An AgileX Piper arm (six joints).
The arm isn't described. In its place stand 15 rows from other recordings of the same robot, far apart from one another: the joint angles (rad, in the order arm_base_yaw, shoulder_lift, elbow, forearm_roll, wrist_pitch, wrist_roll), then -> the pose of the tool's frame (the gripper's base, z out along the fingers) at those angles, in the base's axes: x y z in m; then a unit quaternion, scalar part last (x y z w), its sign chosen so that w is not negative.
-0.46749, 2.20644, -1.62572, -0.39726, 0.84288, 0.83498 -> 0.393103 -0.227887 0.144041 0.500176 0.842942 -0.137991 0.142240
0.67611, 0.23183, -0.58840, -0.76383, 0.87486, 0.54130 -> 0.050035 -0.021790 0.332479 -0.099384 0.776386 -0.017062 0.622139
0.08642, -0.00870, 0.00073, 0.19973, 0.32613, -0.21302 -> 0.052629 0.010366 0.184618 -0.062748 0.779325 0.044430 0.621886
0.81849, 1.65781, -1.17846, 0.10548, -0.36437, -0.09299 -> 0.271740 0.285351 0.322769 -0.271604 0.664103 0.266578 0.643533
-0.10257, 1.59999, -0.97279, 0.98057, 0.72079, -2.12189 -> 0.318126 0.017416 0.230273 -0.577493 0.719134 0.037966 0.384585
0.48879, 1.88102, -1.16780, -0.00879, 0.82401, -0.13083 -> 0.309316 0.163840 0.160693 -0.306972 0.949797 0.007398 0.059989
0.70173, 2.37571, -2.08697, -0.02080, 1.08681, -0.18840 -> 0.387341 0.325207 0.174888 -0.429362 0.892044 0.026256 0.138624
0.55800, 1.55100, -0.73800, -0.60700, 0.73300, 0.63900 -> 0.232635 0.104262 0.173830 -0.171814 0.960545 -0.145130 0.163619
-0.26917, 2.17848, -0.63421, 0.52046, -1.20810, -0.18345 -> 0.297463 -0.125948 0.062459 0.252219 0.752736 -0.263555 0.548008
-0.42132, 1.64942, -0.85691, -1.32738, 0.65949, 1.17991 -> 0.262495 -0.176938 0.198828 0.252261 0.865303 -0.365274 0.232786
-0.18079, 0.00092, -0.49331, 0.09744, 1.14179, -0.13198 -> -0.006254 0.009327 0.269423 0.017677 0.874303 -0.027197 0.484295
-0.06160, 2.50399, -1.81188, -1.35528, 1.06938, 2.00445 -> 0.489199 -0.108273 0.096650 0.499476 0.681413 -0.334206 0.417739
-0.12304, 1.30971, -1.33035, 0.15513, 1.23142, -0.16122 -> 0.250314 -0.017596 0.373619 -0.009609 0.972165 0.044875 0.229758
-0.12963, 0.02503, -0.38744, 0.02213, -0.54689, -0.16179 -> -0.015637 0.000982 0.373843 0.003640 0.283294 -0.131886 0.949914
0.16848, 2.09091, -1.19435, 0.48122, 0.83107, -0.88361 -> 0.351631 0.091369 0.097018 -0.343229 0.923062 0.171379 0.027944
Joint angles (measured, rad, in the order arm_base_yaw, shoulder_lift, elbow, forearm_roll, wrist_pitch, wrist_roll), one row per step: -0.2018 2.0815 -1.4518 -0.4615 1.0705 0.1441; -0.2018 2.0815 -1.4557 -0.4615 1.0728 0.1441; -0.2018 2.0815 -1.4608 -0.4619 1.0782 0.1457; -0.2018 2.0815 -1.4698 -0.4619 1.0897 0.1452; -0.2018 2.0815 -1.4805 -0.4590 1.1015 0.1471; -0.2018 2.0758 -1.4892 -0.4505 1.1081 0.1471; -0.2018 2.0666 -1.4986 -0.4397 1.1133 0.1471; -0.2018 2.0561 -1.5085 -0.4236 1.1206 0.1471; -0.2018 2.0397 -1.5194 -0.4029 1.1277 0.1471; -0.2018 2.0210 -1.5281 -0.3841 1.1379 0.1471; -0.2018 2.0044 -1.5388 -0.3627 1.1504 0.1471; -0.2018 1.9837 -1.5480 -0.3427 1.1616 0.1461; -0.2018 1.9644 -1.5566 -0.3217 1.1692 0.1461
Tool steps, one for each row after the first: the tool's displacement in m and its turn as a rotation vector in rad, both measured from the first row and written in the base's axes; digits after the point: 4 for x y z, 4 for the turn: 0.0005 -0.0002 0.0009 -0.0009 -0.0017 -0.0009; 0.0010 -0.0004 0.0021 -0.0026 -0.0023 -0.0042; 0.0017 -0.0007 0.0043 -0.0048 -0.0003 -0.0082; 0.0026 -0.0009 0.0067 -0.0051 -0.0011 -0.0159; 0.0033 -0.0006 0.0108 -0.0008 -0.0106 -0.0226; 0.0041 0.0000 0.0164 0.0048 -0.0258 -0.0297; 0.0046 0.0010 0.0225 0.0149 -0.0418 -0.0398; 0.0048 0.0024 0.0311 0.0280 -0.0655 -0.0514; 0.0041 0.0038 0.0402 0.0399 -0.0861 -0.0627; 0.0035 0.0055 0.0488 0.0544 -0.1048 -0.0754; 0.0022 0.0072 0.0588 0.0678 -0.1267 -0.0852; 0.0011 0.0090 0.0681 0.0828 -0.1505 -0.0946
